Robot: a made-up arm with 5 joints.
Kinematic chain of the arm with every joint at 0, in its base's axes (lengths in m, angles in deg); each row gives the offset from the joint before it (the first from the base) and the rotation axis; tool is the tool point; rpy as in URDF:
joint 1: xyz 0 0 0.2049 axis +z
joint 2: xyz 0 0 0 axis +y
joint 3: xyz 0.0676 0 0.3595 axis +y
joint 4: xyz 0.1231 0 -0.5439 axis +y
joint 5: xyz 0.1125 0 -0.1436 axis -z
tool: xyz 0 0 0 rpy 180 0 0
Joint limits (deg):
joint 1: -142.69..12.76
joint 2: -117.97..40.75
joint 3: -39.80..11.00
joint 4: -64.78..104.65
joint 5: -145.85..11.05
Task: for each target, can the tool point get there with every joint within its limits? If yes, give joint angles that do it. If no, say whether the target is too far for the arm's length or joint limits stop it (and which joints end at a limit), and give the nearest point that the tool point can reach.
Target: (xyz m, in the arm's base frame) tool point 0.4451 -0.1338 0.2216
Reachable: yes | joints -16.73 -29.24 -4.80 -34.39 -132.86
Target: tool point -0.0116 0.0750 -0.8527
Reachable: no: joint limits stop it (at a limit: joint 1, joint 2) | nearest point 0.1249 0.0283 -0.2899 | short by 0.581 m
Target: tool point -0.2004 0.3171 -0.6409
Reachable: no: joint limits stop it (at a limit: joint 2) | nearest point -0.0545 0.0862 -0.1972 | short by 0.521 m
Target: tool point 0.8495 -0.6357 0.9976
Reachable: no: too far | nearest point 0.4446 -0.3327 0.6198 | short by 0.631 m
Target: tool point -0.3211 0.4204 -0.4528
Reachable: no: joint limits stop it (at a limit: joint 2, joint 3) | nearest point -0.1187 0.1555 -0.1277 | short by 0.466 m
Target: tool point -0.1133 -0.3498 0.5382
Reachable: yes | joints -107.95 -79.82 -11.03 15.67 -64.43
